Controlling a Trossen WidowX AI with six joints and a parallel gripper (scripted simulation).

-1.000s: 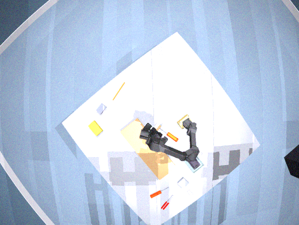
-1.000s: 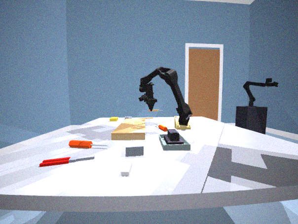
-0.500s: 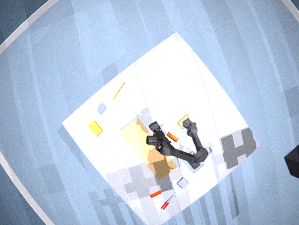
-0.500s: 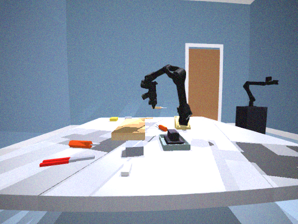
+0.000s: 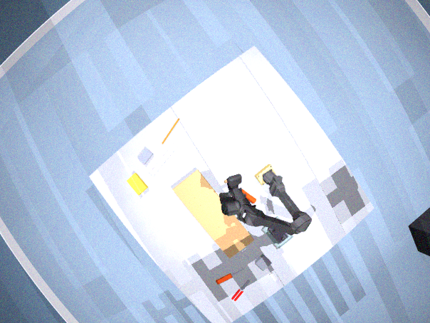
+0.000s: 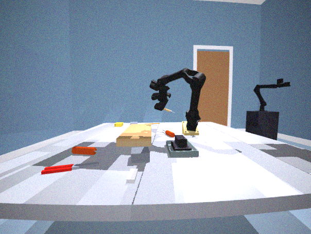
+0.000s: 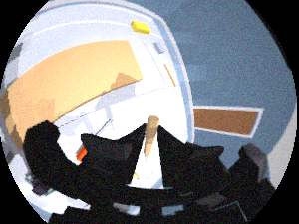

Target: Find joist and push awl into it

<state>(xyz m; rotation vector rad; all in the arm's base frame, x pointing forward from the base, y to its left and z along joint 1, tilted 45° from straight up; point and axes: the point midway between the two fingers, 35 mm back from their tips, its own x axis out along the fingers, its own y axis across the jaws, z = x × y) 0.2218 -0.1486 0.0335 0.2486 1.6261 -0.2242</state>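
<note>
My gripper tip is now 50 mm past the awl, 20 mm above it and 10 mm to the right of it. Also, from my gripper tip: pencil (390 mm to the right, 180 mm below, 130 mm ahead); then dark stud finder (460 mm to the left, 130 mm below, 100 mm behind); then tray (440 mm to the left, 170 mm below, 90 mm behind).
</note>
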